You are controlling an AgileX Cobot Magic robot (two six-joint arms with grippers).
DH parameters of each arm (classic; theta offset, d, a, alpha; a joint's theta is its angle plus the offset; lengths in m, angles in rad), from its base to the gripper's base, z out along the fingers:
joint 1: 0 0.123 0 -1.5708
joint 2: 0.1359 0 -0.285 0
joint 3: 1.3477 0 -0.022 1.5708
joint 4: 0 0.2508 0 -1.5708
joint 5: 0 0 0.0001 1.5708
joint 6: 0 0.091 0 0
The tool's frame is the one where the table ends.
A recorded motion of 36 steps. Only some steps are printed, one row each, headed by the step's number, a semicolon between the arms.
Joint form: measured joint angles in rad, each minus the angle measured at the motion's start. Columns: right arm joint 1, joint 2, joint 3, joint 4, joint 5, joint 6; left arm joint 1, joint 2, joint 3, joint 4, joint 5, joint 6.
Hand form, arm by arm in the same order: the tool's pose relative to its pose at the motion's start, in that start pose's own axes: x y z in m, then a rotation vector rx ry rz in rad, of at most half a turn. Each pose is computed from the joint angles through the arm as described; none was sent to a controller.
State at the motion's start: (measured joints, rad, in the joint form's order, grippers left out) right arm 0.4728 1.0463 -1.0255 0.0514 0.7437 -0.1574; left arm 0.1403 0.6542 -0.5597 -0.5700 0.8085 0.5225
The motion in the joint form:
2: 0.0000 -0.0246 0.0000 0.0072 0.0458 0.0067; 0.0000 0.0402 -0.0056 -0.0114 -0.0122 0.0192
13: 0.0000 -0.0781 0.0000 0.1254 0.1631 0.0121; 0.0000 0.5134 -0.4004 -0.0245 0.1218 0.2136
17: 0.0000 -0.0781 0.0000 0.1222 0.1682 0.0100; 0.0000 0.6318 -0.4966 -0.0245 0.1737 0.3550
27: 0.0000 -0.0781 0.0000 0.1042 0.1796 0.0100; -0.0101 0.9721 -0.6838 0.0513 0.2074 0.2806
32: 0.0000 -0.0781 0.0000 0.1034 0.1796 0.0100; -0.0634 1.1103 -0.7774 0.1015 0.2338 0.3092
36: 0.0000 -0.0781 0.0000 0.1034 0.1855 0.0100; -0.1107 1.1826 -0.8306 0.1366 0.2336 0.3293
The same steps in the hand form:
2: 0.0038 0.0014 -0.0080 -0.0092 0.0201 0.0109; -0.0034 0.0029 0.0065 0.0043 0.0170 -0.0023
13: 0.0129 0.0120 -0.0258 -0.1099 0.0695 0.0906; -0.0959 0.0288 0.0573 0.1100 0.1875 0.1494
17: 0.0134 0.0119 -0.0258 -0.1085 0.0747 0.0862; -0.1121 0.0373 0.0773 0.1641 0.2376 0.2790
27: 0.0147 0.0108 -0.0258 -0.0970 0.0880 0.0740; -0.1225 0.0743 0.1595 0.1814 0.4413 0.1956
32: 0.0147 0.0108 -0.0258 -0.0964 0.0881 0.0735; -0.1222 0.0733 0.1989 0.2252 0.5316 0.2790
36: 0.0152 0.0109 -0.0259 -0.0975 0.0939 0.0733; -0.1216 0.0658 0.2224 0.2471 0.5702 0.3540

